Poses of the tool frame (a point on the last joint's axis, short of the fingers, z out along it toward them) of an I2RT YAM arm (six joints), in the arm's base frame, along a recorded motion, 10 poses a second.
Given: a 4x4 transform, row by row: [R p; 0 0 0 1], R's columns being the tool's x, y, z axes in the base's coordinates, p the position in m. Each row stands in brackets.
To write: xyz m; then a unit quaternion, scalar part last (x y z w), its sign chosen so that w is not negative. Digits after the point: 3 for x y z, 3 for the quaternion.
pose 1, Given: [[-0.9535 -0.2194 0.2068 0.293], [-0.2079 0.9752 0.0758 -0.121], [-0.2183 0.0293 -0.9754 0.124], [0 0 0 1]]
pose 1, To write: 0.293 -0.121 0.124 -0.108 0.988 0.027 0.108
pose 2, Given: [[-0.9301 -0.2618 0.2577 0.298], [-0.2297 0.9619 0.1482 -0.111], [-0.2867 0.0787 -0.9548 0.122], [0 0 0 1]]
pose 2, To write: 0.298 -0.111 0.122 -0.125 0.981 0.058 0.139
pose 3, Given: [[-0.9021 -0.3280 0.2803 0.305], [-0.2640 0.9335 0.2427 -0.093], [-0.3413 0.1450 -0.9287 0.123], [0 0 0 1]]
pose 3, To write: 0.305 -0.093 0.123 -0.153 0.970 0.100 0.160
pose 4, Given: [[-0.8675 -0.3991 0.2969 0.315], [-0.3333 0.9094 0.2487 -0.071], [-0.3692 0.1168 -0.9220 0.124], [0 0 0 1]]
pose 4, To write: 0.315 -0.071 0.124 -0.190 0.962 0.095 0.173
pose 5, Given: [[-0.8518 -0.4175 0.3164 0.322], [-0.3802 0.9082 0.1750 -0.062], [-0.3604 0.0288 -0.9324 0.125], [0 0 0 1]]
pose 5, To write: 0.322 -0.062 0.125 -0.208 0.961 0.053 0.176
